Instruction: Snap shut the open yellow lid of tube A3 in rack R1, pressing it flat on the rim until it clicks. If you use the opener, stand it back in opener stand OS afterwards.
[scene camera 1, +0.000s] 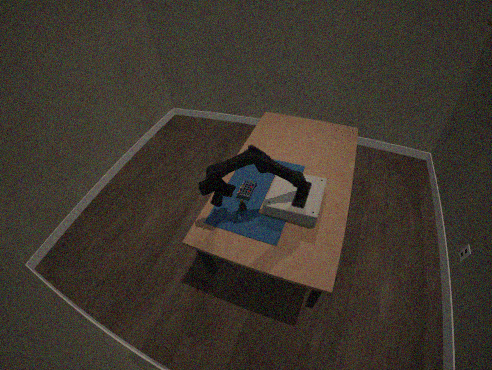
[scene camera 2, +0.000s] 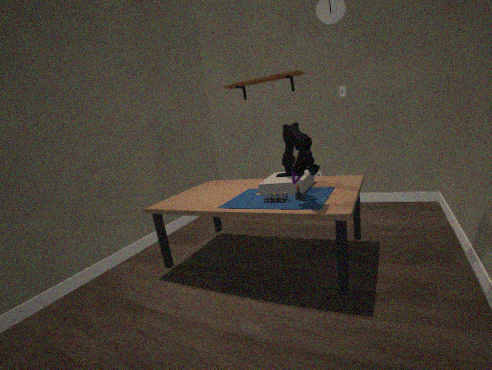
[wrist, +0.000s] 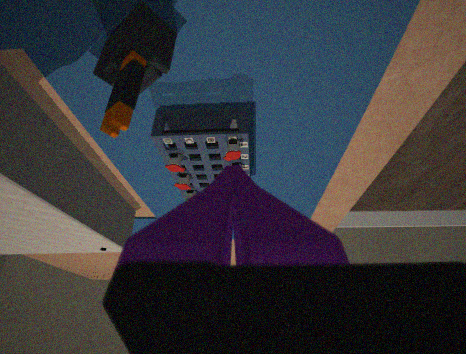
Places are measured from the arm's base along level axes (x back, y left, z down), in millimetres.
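Pixels of known places: gripper, fingertip midpoint: (scene camera 1: 230, 194) (scene camera 2: 293, 183) (wrist: 232, 176); arm's base, link origin: (scene camera 1: 302, 194) (scene camera 2: 290, 175).
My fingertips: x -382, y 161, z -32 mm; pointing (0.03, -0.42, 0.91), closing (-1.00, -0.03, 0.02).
Note:
For each thing: its top centre in the pictures, then the offset to it from my fingertips. Level surfaces: height alone.
- Rack R1, top centre: (wrist: 208, 196) (scene camera 2: 274, 191) (scene camera 1: 246, 184) dx +32, dy -143, dz +58 mm
- opener, top centre: (wrist: 113, 129) dx +64, dy +1, dz +29 mm
- blue mat, surface height: dz +114 mm
- wooden table, surface height: dz +117 mm
Rack R1 (scene camera 1: 246, 189) (scene camera 2: 275, 198) (wrist: 202, 120) is a dark grid block on the blue mat. Red lids show on several of its tubes in the wrist view. The yellow lid of tube A3 does not show there; the fingers cover part of the rack. My gripper (scene camera 2: 295, 179) (wrist: 232, 176) is shut and empty, its purple fingertips meeting above the rack in the wrist view; contact cannot be told. The opener (wrist: 118, 115), black with orange ends, stands upright in the dark opener stand OS (wrist: 155, 32) (scene camera 2: 299, 196) beside the rack.
The blue mat (scene camera 1: 265, 232) (scene camera 2: 240, 201) (wrist: 300, 75) lies on the wooden table (scene camera 1: 310, 135) (scene camera 2: 195, 196). A low white box (scene camera 1: 280, 189) (scene camera 2: 274, 188) (wrist: 40, 220) stands beside the rack, near the arm's base. The arm's shadow falls on the mat near the opener stand.

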